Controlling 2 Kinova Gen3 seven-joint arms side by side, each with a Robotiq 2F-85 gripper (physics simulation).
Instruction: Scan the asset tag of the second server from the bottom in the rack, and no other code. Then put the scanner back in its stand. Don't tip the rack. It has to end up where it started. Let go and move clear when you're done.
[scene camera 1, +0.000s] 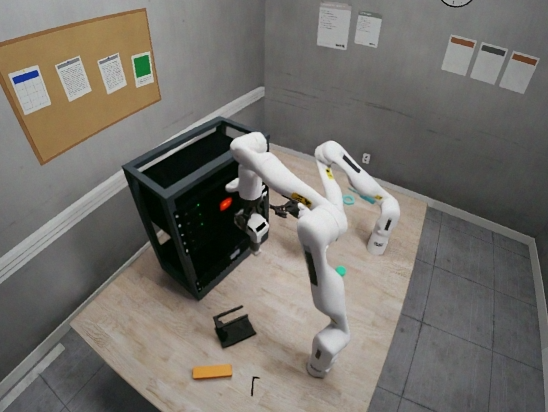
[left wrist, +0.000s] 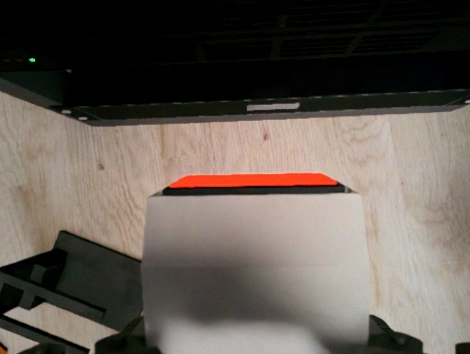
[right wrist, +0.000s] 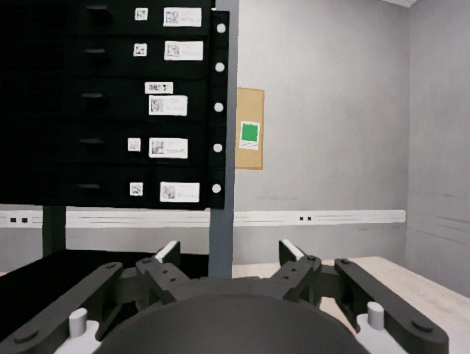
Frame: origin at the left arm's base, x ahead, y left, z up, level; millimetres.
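Seen in the pictures: left gripper, fingertip midpoint: (scene camera 1: 251, 225) (left wrist: 255, 327); right gripper, fingertip midpoint: (scene camera 1: 275, 199) (right wrist: 230, 252); left arm's base, origin of the base link: (scene camera 1: 318, 366); right arm's base, origin of the base link: (scene camera 1: 374, 248).
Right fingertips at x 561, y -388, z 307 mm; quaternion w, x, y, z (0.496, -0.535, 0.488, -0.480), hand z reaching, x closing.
Observation:
Offsets run from my right fingertips to a thing's top centre. "*": to the spot under its first point.
My left gripper (scene camera 1: 248, 216) (left wrist: 255, 327) is shut on the pale grey scanner @(dx -107, dy +274, dz +170 mm) (scene camera 1: 257, 227) (left wrist: 256, 240), held in front of the rack (scene camera 1: 182, 250) (left wrist: 165, 113) (right wrist: 221, 245). The scanner's front window glows orange; a red patch @(* dx +7, dy +282, dz +154 mm) (scene camera 1: 226, 204) lights the rack's dark front. My right gripper (scene camera 1: 276, 210) (right wrist: 230, 252) is open and empty, near the rack's front right. In the right wrist view, the second server from the bottom @(* dx +20, dy +129, dz +82 mm) (right wrist: 107, 157) carries a wide white label @(* dx +23, dy +66, dz +92 mm) (right wrist: 168, 148) and a small square code @(* dx +21, dy +101, dz +94 mm) (right wrist: 134, 145); their print is blurred. The rack stands upright. The black stand (scene camera 1: 237, 331) (left wrist: 100, 280) is empty.
An orange block @(dx -267, dy +686, dz -272 mm) (scene camera 1: 212, 372) and a black hex key @(dx -424, dy +612, dz -301 mm) (scene camera 1: 253, 385) lie near the table's front edge. A green disc @(dx -374, dy -66, dz -288 mm) (scene camera 1: 340, 271) lies beside the left arm. A teal ring @(dx -128, dy -565, dz -292 mm) (scene camera 1: 348, 200) lies farther back. Walls stand behind the rack and the table.

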